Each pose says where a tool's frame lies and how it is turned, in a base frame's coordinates. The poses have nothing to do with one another.
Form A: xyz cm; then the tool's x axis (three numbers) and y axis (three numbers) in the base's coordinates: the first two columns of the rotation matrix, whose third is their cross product.
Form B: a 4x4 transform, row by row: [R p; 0 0 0 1], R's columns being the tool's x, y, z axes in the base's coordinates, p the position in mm. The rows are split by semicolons. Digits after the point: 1 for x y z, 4 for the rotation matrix.
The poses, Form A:
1: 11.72 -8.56 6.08 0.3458 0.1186 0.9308 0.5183 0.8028 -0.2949
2: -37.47 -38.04 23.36 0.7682 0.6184 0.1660 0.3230 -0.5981 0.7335
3: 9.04 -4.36 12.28 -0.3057 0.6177 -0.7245 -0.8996 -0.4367 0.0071
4: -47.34 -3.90 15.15 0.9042 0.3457 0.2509 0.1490 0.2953 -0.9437
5: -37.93 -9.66 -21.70 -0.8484 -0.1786 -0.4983 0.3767 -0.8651 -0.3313
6: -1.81 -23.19 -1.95 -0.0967 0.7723 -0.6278 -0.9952 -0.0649 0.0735
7: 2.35 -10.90 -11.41 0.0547 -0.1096 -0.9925 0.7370 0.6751 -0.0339
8: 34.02 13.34 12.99 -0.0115 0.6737 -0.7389 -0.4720 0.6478 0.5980
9: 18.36 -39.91 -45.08 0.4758 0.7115 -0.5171 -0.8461 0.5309 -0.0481
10: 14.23 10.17 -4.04 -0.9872 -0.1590 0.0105 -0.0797 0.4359 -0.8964
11: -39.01 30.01 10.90 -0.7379 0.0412 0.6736 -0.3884 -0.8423 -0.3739
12: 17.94 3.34 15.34 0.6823 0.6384 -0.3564 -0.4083 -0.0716 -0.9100
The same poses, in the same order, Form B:
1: 0.3458 0.5183 -0.7822 117.2; 0.1186 0.8028 0.5844 -85.6; 0.9308 -0.2949 0.2161 60.8; 0 0 0 1
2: 0.7682 0.3230 0.5529 -374.7; 0.6184 -0.5981 -0.5099 -380.4; 0.1660 0.7335 -0.6592 233.6; 0 0 0 1
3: -0.3057 -0.8996 -0.3120 90.4; 0.6177 -0.4367 0.6539 -43.6; -0.7245 0.0071 0.6892 122.8; 0 0 0 1
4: 0.9042 0.1490 -0.4003 -473.4; 0.3457 0.2953 0.8907 -39.0; 0.2509 -0.9437 0.2155 151.5; 0 0 0 1
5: -0.8484 0.3767 -0.3719 -379.3; -0.1786 -0.8651 -0.4688 -96.6; -0.4983 -0.3313 0.8012 -217.0; 0 0 0 1
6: -0.0967 -0.9952 0.0160 -18.1; 0.7723 -0.0649 0.6319 -231.9; -0.6278 0.0735 0.7749 -19.5; 0 0 0 1
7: 0.0547 0.7370 0.6738 23.5; -0.1096 0.6751 -0.7296 -109.0; -0.9925 -0.0339 0.1177 -114.1; 0 0 0 1
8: -0.0115 -0.4720 0.8815 340.2; 0.6737 0.6478 0.3556 133.4; -0.7389 0.5980 0.3105 129.9; 0 0 0 1
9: 0.4758 -0.8461 0.2403 183.6; 0.7115 0.5309 0.4604 -399.1; -0.5171 -0.0481 0.8546 -450.8; 0 0 0 1
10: -0.9872 -0.0797 0.1380 142.3; -0.1590 0.4359 -0.8858 101.7; 0.0105 -0.8964 -0.4430 -40.4; 0 0 0 1
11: -0.7379 -0.3884 0.5520 -390.1; 0.0412 -0.8423 -0.5375 300.1; 0.6736 -0.3739 0.6375 109.0; 0 0 0 1
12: 0.6823 -0.4083 -0.6065 179.4; 0.6384 -0.0716 0.7664 33.4; -0.3564 -0.9100 0.2118 153.4; 0 0 0 1
